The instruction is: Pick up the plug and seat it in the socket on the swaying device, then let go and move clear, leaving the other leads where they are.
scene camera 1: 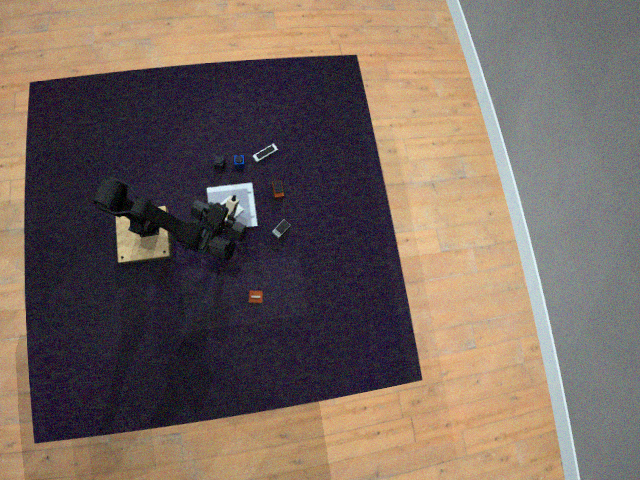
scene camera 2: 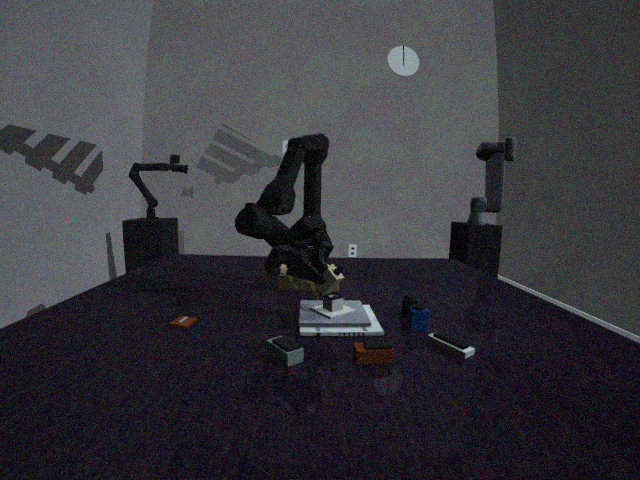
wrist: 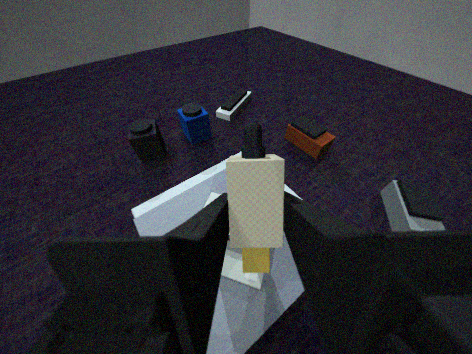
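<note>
My gripper (scene camera 1: 225, 210) (scene camera 2: 324, 281) (wrist: 254, 198) is shut on the plug (scene camera 1: 231, 206) (scene camera 2: 331, 283) (wrist: 255, 200), a cream block with a black knob and a gold tip. The plug is tilted in the grip, its broad face towards the wrist camera and its knob pointing away. The device (scene camera 1: 248, 193) (scene camera 2: 351, 319) (wrist: 167, 220) is a grey platform on a white base. In scene camera 2 the dark-topped grey socket (scene camera 2: 333, 303) stands on its white plate (scene camera 2: 318, 310), close below the plug; I cannot tell if they touch. The plug and fingers hide the socket in the wrist view.
Beyond the device stand a black block (scene camera 1: 219, 162) (wrist: 147, 140), a blue block (scene camera 1: 238, 161) (wrist: 196, 125), a white strip (scene camera 1: 265, 152) (scene camera 2: 451, 345), an orange block (scene camera 1: 278, 189) (scene camera 2: 373, 352) and a grey block (scene camera 1: 281, 228) (scene camera 2: 287, 351). A flat orange piece (scene camera 1: 255, 296) (scene camera 2: 184, 321) lies apart.
</note>
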